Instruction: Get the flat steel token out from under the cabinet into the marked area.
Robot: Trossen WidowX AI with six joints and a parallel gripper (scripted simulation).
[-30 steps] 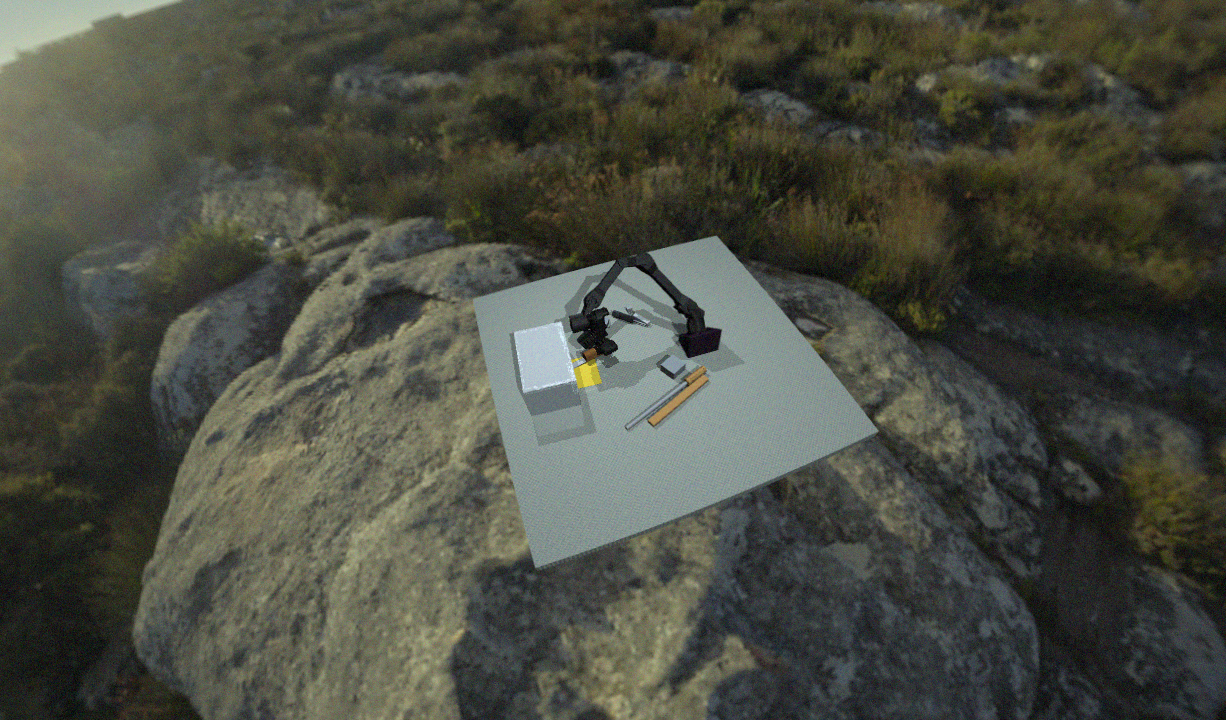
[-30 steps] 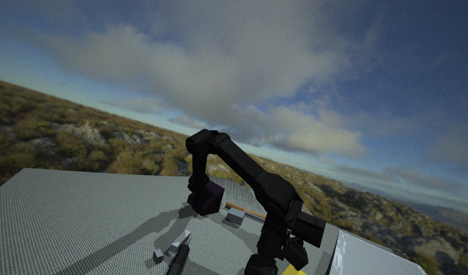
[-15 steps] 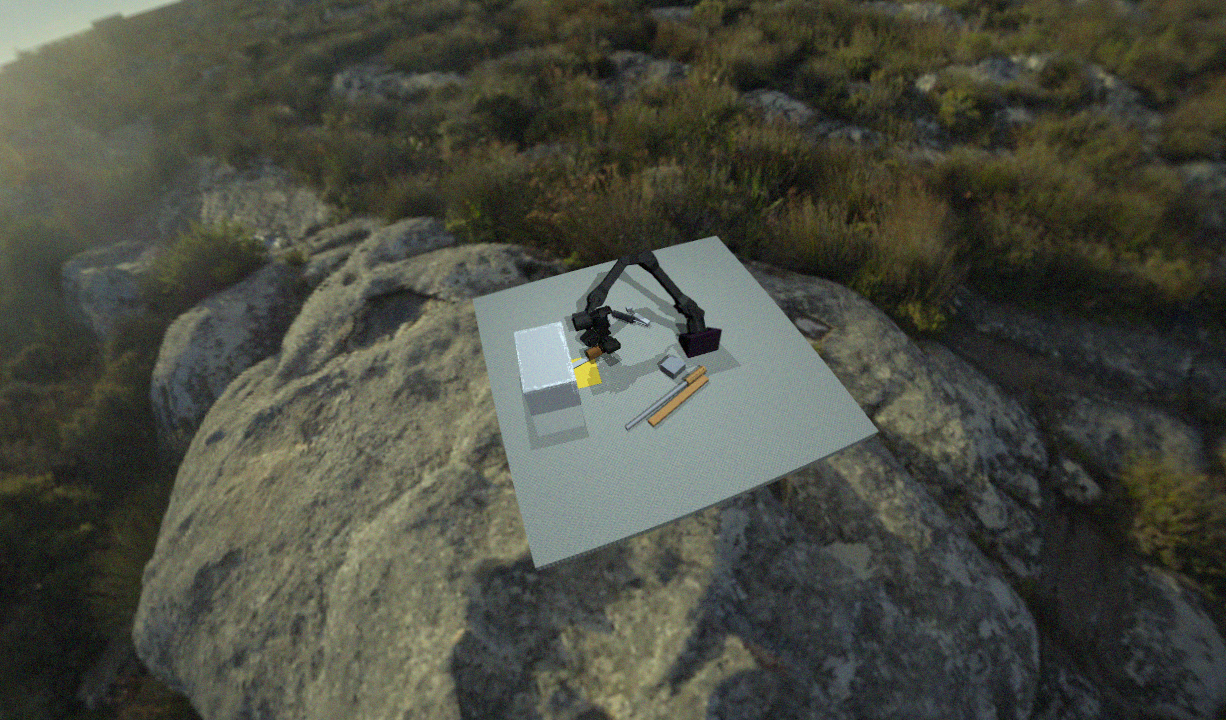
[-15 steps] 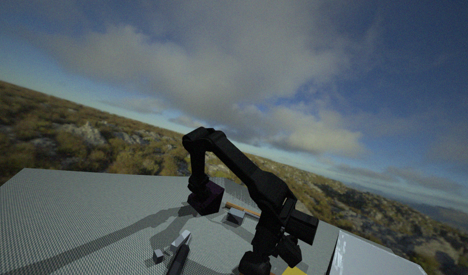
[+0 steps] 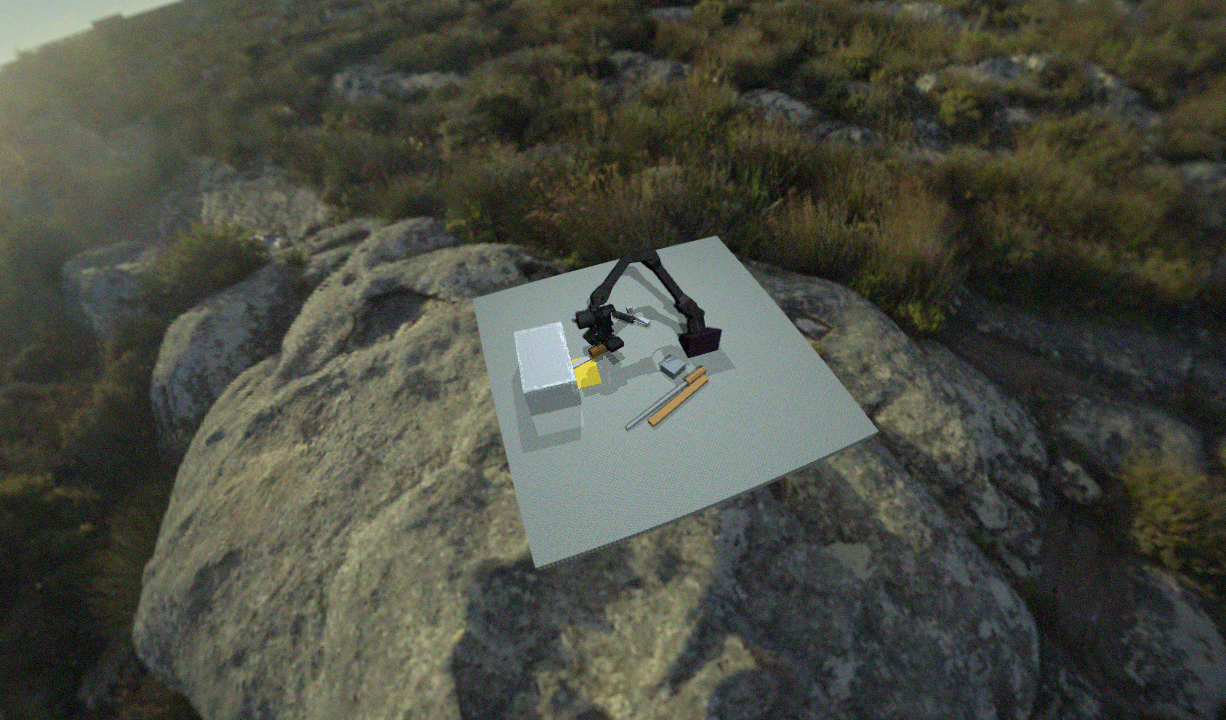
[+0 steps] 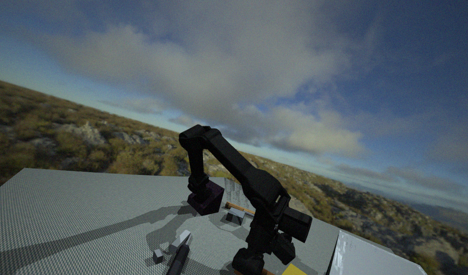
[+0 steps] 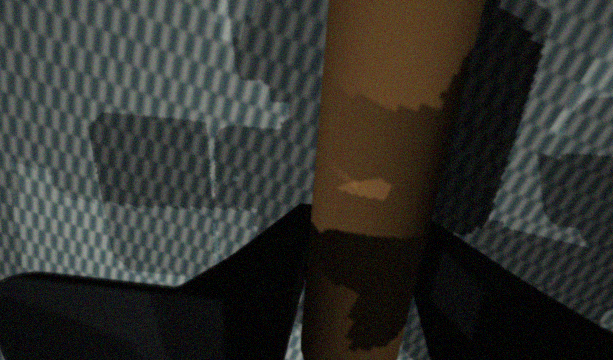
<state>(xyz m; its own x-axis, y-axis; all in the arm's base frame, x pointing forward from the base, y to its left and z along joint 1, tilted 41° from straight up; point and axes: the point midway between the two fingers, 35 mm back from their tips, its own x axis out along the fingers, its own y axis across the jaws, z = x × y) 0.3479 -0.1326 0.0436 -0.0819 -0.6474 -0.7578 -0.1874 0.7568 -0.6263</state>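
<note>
My gripper tip is now 200 mm past the grey bar and 80 mm to the left of it. Round my gripper tip: grey block: 210 mm to the left, 200 mm behind, 10 mm above; small grey cube: 180 mm behind, 160 mm to the right; wooden stick: 360 mm to the left, 150 mm behind.
</note>
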